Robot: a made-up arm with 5 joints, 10 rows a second.
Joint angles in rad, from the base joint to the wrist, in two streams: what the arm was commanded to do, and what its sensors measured. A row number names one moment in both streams.
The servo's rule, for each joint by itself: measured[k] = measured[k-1] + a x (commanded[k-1-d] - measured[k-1]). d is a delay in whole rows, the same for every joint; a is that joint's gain. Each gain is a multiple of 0.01, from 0.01 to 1. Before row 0 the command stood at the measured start. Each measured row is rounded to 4 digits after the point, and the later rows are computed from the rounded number. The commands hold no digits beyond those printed.
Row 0, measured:
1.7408, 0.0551, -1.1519, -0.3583, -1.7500
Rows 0 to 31, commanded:
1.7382, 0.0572, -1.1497, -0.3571, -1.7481
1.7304, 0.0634, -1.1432, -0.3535, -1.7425
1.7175, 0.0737, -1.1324, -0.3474, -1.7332
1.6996, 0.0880, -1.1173, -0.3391, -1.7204
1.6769, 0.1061, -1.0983, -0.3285, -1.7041
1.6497, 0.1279, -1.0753, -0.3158, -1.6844
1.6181, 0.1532, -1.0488, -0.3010, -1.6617
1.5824, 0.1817, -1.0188, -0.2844, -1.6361
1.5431, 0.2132, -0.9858, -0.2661, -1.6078
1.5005, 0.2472, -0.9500, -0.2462, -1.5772
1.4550, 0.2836, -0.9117, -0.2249, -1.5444
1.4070, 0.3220, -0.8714, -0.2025, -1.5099
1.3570, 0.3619, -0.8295, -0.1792, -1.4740
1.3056, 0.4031, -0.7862, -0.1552, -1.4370
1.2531, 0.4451, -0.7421, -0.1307, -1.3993
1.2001, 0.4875, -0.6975, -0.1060, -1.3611
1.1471, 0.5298, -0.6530, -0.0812, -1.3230
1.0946, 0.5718, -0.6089, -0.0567, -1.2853
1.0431, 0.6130, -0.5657, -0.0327, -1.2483
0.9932, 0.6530, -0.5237, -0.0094, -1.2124
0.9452, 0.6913, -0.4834, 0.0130, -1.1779
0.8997, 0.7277, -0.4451, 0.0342, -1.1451
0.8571, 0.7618, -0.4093, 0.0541, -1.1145
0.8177, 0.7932, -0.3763, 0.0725, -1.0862
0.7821, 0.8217, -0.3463, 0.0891, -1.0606
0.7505, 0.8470, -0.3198, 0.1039, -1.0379
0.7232, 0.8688, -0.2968, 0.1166, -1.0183
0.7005, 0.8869, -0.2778, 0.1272, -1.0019
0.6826, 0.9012, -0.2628, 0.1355, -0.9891
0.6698, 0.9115, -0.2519, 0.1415, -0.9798
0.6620, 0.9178, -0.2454, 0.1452, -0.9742
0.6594, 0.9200, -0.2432, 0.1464, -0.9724
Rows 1 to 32, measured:
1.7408, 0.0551, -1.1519, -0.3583, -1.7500
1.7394, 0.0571, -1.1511, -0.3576, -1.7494
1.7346, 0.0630, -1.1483, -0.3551, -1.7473
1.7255, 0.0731, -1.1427, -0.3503, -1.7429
1.7118, 0.0871, -1.1338, -0.3434, -1.7359
1.6933, 0.1050, -1.1214, -0.3342, -1.7260
1.6702, 0.1265, -1.1053, -0.3228, -1.7131
1.6426, 0.1516, -1.0855, -0.3093, -1.6972
1.6107, 0.1799, -1.0622, -0.2939, -1.6783
1.5749, 0.2112, -1.0355, -0.2767, -1.6564
1.5355, 0.2450, -1.0056, -0.2578, -1.6318
1.4928, 0.2813, -0.9727, -0.2374, -1.6047
1.4473, 0.3196, -0.9372, -0.2158, -1.5753
1.3994, 0.3594, -0.8995, -0.1931, -1.5439
1.3497, 0.4005, -0.8598, -0.1696, -1.5108
1.2985, 0.4424, -0.8186, -0.1455, -1.4762
1.2463, 0.4848, -0.7762, -0.1210, -1.4405
1.1937, 0.5271, -0.7331, -0.0963, -1.4041
1.1412, 0.5691, -0.6896, -0.0717, -1.3673
1.0892, 0.6104, -0.6462, -0.0475, -1.3304
1.0383, 0.6504, -0.6033, -0.0239, -1.2938
0.9890, 0.6888, -0.5613, -0.0010, -1.2579
0.9417, 0.7254, -0.5206, 0.0208, -1.2229
0.8969, 0.7596, -0.4816, 0.0414, -1.1893
0.8549, 0.7912, -0.4447, 0.0607, -1.1573
0.8163, 0.8199, -0.4103, 0.0783, -1.1273
0.7814, 0.8454, -0.3786, 0.0942, -1.0996
0.7506, 0.8674, -0.3500, 0.1081, -1.0744
0.7240, 0.8857, -0.3247, 0.1199, -1.0519
0.7021, 0.9003, -0.3030, 0.1296, -1.0324
0.6850, 0.9108, -0.2851, 0.1370, -1.0161
0.6728, 0.9174, -0.2712, 0.1421, -1.0031
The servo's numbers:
d 1
a 0.53 0.94 0.35 0.62 0.31

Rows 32 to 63, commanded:
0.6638, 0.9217, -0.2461, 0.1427, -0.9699
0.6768, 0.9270, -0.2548, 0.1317, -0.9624
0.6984, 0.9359, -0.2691, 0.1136, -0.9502
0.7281, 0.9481, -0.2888, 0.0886, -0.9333
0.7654, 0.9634, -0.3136, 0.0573, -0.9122
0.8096, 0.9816, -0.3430, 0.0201, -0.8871
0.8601, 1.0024, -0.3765, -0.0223, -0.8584
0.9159, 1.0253, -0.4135, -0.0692, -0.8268
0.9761, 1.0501, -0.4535, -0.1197, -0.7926
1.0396, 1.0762, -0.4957, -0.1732, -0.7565
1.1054, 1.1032, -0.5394, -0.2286, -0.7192
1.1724, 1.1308, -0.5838, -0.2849, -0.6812
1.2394, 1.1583, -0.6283, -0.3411, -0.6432
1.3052, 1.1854, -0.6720, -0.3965, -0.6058
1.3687, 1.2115, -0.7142, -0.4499, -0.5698
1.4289, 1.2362, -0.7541, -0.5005, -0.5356
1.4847, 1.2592, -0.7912, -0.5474, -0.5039
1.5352, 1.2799, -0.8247, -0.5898, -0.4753
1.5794, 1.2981, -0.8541, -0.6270, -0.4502
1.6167, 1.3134, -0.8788, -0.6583, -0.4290
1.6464, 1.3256, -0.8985, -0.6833, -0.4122
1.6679, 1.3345, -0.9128, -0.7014, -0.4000
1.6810, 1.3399, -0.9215, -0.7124, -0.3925
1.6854, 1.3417, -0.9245, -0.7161, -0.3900
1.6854, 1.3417, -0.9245, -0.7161, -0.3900
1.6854, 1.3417, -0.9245, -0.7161, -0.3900
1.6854, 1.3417, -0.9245, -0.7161, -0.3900
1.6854, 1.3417, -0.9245, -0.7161, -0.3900
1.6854, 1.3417, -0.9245, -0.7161, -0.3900
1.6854, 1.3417, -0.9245, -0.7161, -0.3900
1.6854, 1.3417, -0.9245, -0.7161, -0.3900
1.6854, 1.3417, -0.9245, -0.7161, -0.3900
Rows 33 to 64, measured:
0.6657, 0.9198, -0.2614, 0.1448, -0.9936
0.6647, 0.9216, -0.2560, 0.1435, -0.9863
0.6711, 0.9267, -0.2556, 0.1362, -0.9789
0.6856, 0.9353, -0.2603, 0.1222, -0.9700
0.7081, 0.9473, -0.2703, 0.1014, -0.9586
0.7385, 0.9624, -0.2855, 0.0741, -0.9442
0.7762, 0.9804, -0.3056, 0.0406, -0.9265
0.8207, 1.0011, -0.3304, 0.0016, -0.9054
0.8712, 1.0238, -0.3595, -0.0423, -0.8810
0.9268, 1.0485, -0.3924, -0.0903, -0.8536
0.9866, 1.0745, -0.4286, -0.1417, -0.8235
1.0496, 1.1015, -0.4674, -0.1956, -0.7912
1.1147, 1.1290, -0.5081, -0.2510, -0.7571
1.1808, 1.1565, -0.5502, -0.3069, -0.7218
1.2467, 1.1837, -0.5928, -0.3625, -0.6858
1.3114, 1.2098, -0.6353, -0.4167, -0.6498
1.3737, 1.2346, -0.6769, -0.4687, -0.6144
1.4325, 1.2577, -0.7169, -0.5175, -0.5801
1.4869, 1.2786, -0.7546, -0.5623, -0.5476
1.5359, 1.2969, -0.7894, -0.6024, -0.5174
1.5787, 1.3124, -0.8207, -0.6371, -0.4900
1.6146, 1.3248, -0.8479, -0.6657, -0.4659
1.6428, 1.3339, -0.8706, -0.6878, -0.4455
1.6630, 1.3395, -0.8884, -0.7031, -0.4291
1.6749, 1.3416, -0.9010, -0.7112, -0.4170
1.6805, 1.3417, -0.9092, -0.7142, -0.4086
1.6831, 1.3417, -0.9146, -0.7154, -0.4028
1.6843, 1.3417, -0.9181, -0.7158, -0.3988
1.6849, 1.3417, -0.9203, -0.7160, -0.3961
1.6852, 1.3417, -0.9218, -0.7161, -0.3942
1.6853, 1.3417, -0.9227, -0.7161, -0.3929
1.6854, 1.3417, -0.9233, -0.7161, -0.3920

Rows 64 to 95, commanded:
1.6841, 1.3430, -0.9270, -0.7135, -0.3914
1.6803, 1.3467, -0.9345, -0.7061, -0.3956
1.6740, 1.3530, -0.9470, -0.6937, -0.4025
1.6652, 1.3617, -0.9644, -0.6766, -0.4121
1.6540, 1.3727, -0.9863, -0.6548, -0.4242
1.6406, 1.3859, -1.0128, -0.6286, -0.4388
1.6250, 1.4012, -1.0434, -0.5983, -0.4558
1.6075, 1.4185, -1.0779, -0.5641, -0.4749
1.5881, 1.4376, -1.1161, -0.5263, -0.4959
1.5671, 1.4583, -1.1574, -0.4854, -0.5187
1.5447, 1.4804, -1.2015, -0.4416, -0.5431
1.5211, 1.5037, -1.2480, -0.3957, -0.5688
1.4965, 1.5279, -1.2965, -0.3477, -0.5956
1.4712, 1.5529, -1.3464, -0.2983, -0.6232
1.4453, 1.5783, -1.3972, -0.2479, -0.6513
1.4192, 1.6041, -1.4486, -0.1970, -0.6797
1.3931, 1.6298, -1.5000, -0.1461, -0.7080
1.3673, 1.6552, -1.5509, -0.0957, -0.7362
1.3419, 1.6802, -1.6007, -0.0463, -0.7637
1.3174, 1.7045, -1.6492, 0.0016, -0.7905
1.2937, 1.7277, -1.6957, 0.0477, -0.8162
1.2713, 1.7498, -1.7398, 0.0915, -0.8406
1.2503, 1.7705, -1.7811, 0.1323, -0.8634
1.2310, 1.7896, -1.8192, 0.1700, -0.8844
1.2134, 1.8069, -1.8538, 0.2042, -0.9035
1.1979, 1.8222, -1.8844, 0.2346, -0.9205
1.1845, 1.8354, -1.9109, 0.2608, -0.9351
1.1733, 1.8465, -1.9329, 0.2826, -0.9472
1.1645, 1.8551, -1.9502, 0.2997, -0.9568
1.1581, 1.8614, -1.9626, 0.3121, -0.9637
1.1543, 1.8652, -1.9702, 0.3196, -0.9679
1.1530, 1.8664, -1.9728, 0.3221, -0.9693
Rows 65 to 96, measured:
1.6854, 1.3417, -0.9237, -0.7161, -0.3914
1.6847, 1.3429, -0.9249, -0.7145, -0.3914
1.6824, 1.3465, -0.9283, -0.7093, -0.3927
1.6779, 1.3526, -0.9348, -0.6996, -0.3957
1.6712, 1.3612, -0.9452, -0.6853, -0.4008
1.6621, 1.3720, -0.9596, -0.6664, -0.4081
1.6507, 1.3851, -0.9782, -0.6430, -0.4176
1.6371, 1.4002, -1.0010, -0.6153, -0.4294
1.6214, 1.4174, -1.0279, -0.5836, -0.4435
1.6038, 1.4364, -1.0588, -0.5481, -0.4597
1.5843, 1.4570, -1.0933, -0.5092, -0.4780
1.5633, 1.4790, -1.1312, -0.4673, -0.4982
1.5409, 1.5022, -1.1721, -0.4229, -0.5201
1.5174, 1.5264, -1.2156, -0.3763, -0.5435
1.4929, 1.5513, -1.2614, -0.3279, -0.5682
1.4677, 1.5767, -1.3089, -0.2783, -0.5940
1.4420, 1.6025, -1.3578, -0.2279, -0.6206
1.4161, 1.6282, -1.4076, -0.1772, -0.6477
1.3902, 1.6536, -1.4578, -0.1267, -0.6751
1.3646, 1.6786, -1.5078, -0.0769, -0.7026
1.3396, 1.7029, -1.5573, -0.0282, -0.7298
1.3153, 1.7262, -1.6057, 0.0189, -0.7566
1.2920, 1.7484, -1.6526, 0.0639, -0.7826
1.2699, 1.7692, -1.6976, 0.1063, -0.8076
1.2493, 1.7884, -1.7402, 0.1458, -0.8314
1.2303, 1.8058, -1.7800, 0.1820, -0.8538
1.2131, 1.8212, -1.8165, 0.2146, -0.8745
1.1979, 1.8345, -1.8495, 0.2432, -0.8933
1.1849, 1.8458, -1.8787, 0.2676, -0.9100
1.1741, 1.8545, -1.9037, 0.2875, -0.9245
1.1656, 1.8610, -1.9243, 0.3028, -0.9367
1.1596, 1.8649, -1.9404, 0.3132, -0.9464

